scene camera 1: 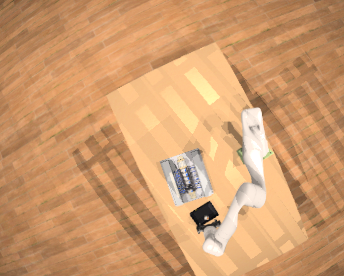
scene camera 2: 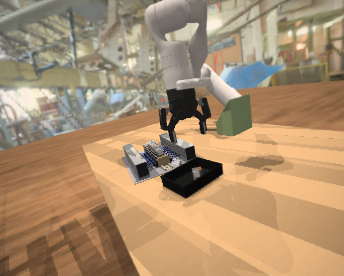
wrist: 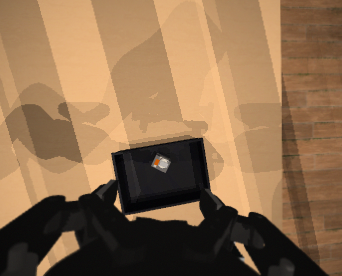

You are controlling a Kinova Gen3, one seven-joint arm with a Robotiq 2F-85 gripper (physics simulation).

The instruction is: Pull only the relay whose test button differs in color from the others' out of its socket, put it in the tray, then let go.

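Seen in the pictures: gripper, between the fingertips: (scene camera 1: 207,222) (scene camera 2: 189,138) (wrist: 159,193); arm's base, origin of its link: (scene camera 2: 236,105).
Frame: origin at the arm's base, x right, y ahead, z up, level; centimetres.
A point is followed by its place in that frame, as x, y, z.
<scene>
The relay (scene camera 1: 206,217) @(-24.8, 47.1, -8.7) (scene camera 2: 196,173) @(-26.1, 48.1, -9.5) (wrist: 161,163) @(-25.4, 47.4, -8.5), a small pale grey block with an orange test button, lies loose inside the black tray (scene camera 1: 198,212) @(-20.6, 50.7, -12.8) (scene camera 2: 175,184) @(-26.0, 55.4, -9.8) (wrist: 120,185) @(-21.6, 40.0, -9.9). My gripper (scene camera 2: 188,134) @(-24.4, 47.2, 0.8) (wrist: 159,193) @(-24.4, 47.2, 0.8) is open and empty, above the tray and apart from the relay. In the wrist view its fingers stand at both sides of the tray's near part, with the relay beyond the fingertips. The other relays (scene camera 2: 156,151) @(-4.3, 50.1, -6.6) stand in a row on the socket panel (scene camera 2: 131,173) @(-0.8, 60.8, -12.8); their button colours are too small to tell.
The socket panel has a long grey duct (scene camera 2: 136,161) @(-6.4, 59.2, -6.8) on one side and another grey duct (scene camera 2: 181,148) @(-8.3, 41.4, -7.6) on the other, close behind the tray. A green angled block (scene camera 2: 235,116) @(-4.8, 6.7, -3.9) is at the arm's base. The table's edge (wrist: 281,60) @(-44.8, 72.9, -13.0) runs along the right of the wrist view.
</scene>
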